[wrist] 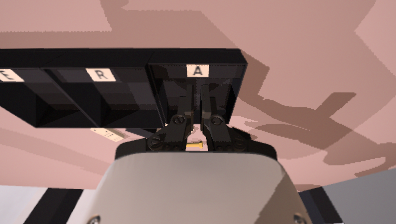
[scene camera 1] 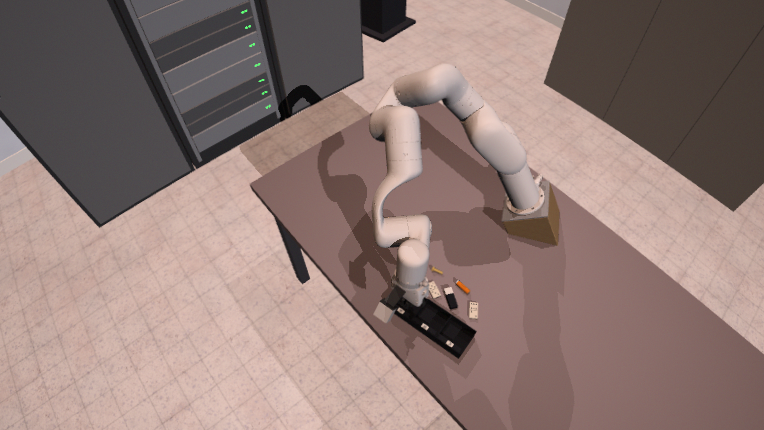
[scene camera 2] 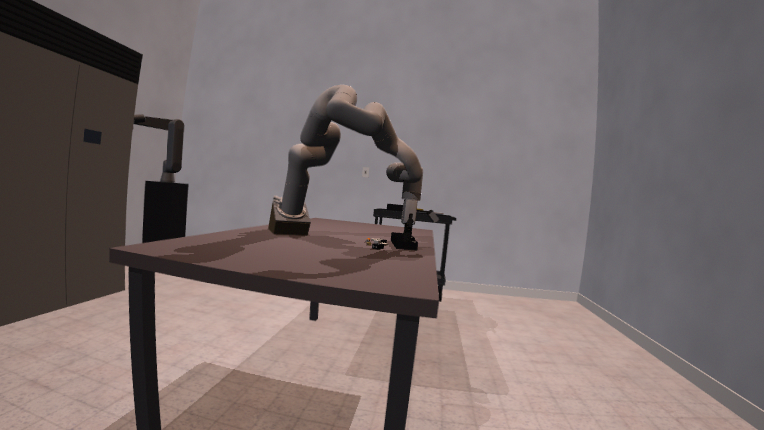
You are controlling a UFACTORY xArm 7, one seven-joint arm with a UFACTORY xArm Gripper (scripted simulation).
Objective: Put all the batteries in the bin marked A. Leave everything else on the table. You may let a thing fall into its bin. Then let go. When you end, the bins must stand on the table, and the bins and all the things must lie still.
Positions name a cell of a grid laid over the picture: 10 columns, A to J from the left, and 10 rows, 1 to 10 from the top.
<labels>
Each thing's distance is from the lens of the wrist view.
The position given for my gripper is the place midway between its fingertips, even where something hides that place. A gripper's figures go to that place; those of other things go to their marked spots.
my gripper (wrist: E5): 14 cm
black three-part bin (wrist: C4): 18 cm
</labels>
